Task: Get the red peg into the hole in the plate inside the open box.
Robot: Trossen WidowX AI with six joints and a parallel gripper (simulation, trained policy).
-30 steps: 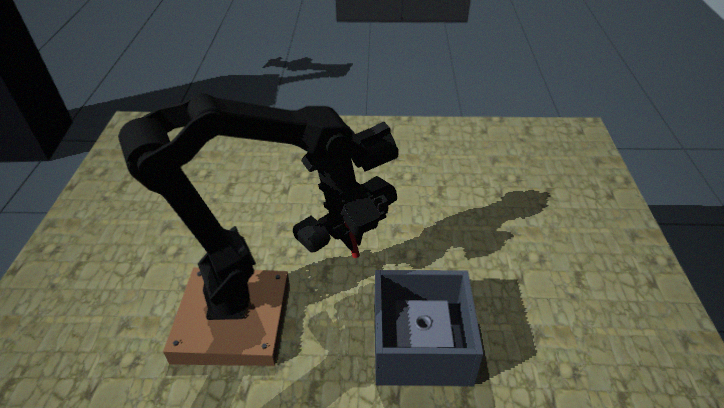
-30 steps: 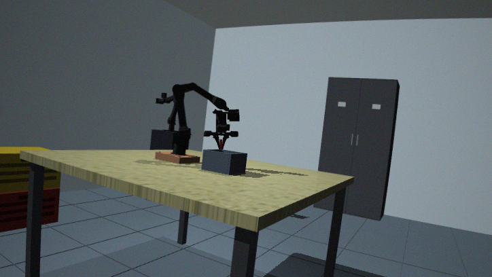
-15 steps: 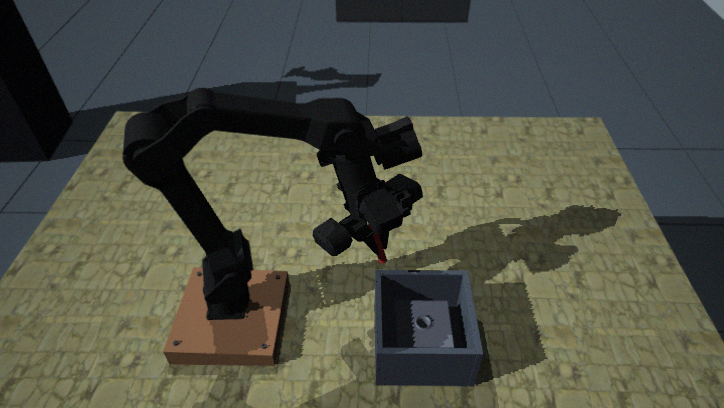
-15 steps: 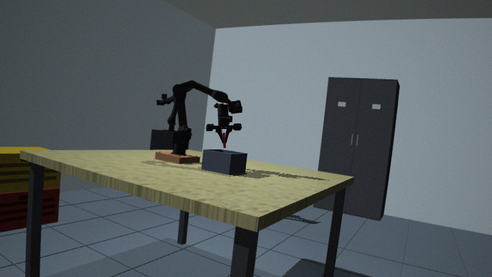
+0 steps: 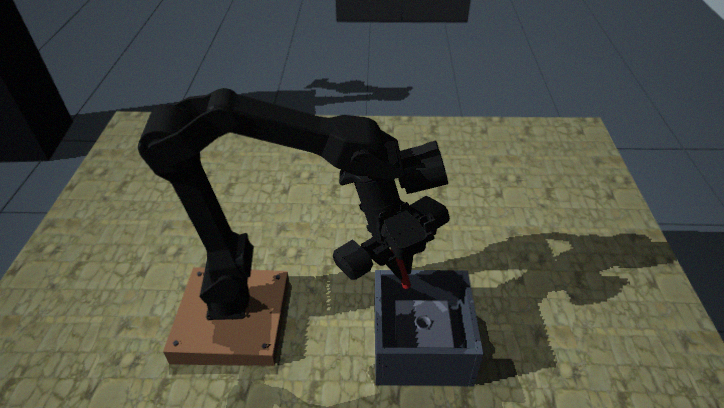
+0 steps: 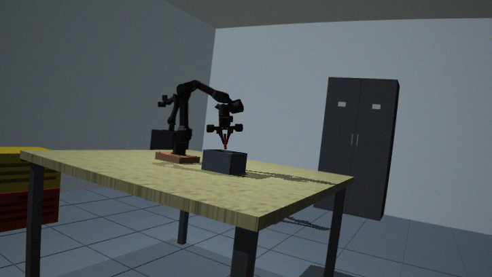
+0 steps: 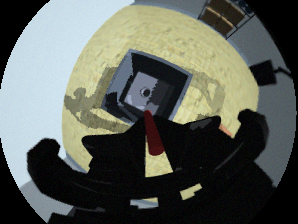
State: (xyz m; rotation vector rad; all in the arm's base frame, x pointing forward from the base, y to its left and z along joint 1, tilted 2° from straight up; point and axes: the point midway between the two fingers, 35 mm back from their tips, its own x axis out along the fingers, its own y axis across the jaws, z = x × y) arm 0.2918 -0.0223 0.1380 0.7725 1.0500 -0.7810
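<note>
Now: gripper tip 30 mm short of the light grey plate, 40 mm to the left of it and 80 mm above it. Also, from my gripper tip: grey box 30 mm ahead, 40 mm to the right, 100 mm below; red peg 10 mm behind, 10 mm to the left, 10 mm above.
</note>
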